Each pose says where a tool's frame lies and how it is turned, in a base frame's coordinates. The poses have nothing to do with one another.
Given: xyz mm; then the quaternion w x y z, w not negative.
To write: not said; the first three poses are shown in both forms.
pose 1, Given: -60, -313, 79, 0.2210, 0.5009, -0.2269, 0.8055
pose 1, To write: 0.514, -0.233, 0.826, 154.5, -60, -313, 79
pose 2, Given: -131, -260, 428, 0.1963, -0.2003, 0.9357, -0.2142
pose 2, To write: -0.204, 0.954, -0.218, 157.4, -131, -260, 428
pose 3, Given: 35, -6, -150, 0.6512, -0.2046, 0.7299, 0.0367
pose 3, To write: -0.270, 0.962, 0.048, 98.7, 35, -6, -150
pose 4, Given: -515, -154, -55, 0.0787, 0.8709, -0.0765, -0.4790
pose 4, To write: 0.874, -0.077, -0.481, 171.0, -515, -154, -55
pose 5, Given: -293, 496, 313, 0.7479, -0.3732, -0.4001, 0.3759
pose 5, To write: -0.562, -0.603, 0.566, 83.2, -293, 496, 313
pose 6, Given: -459, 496, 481, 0.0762, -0.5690, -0.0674, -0.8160
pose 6, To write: -0.571, -0.068, -0.818, 171.3, -459, 496, 481
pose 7, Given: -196, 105, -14, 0.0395, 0.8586, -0.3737, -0.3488
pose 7, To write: 0.859, -0.374, -0.349, 175.5, -196, 105, -14
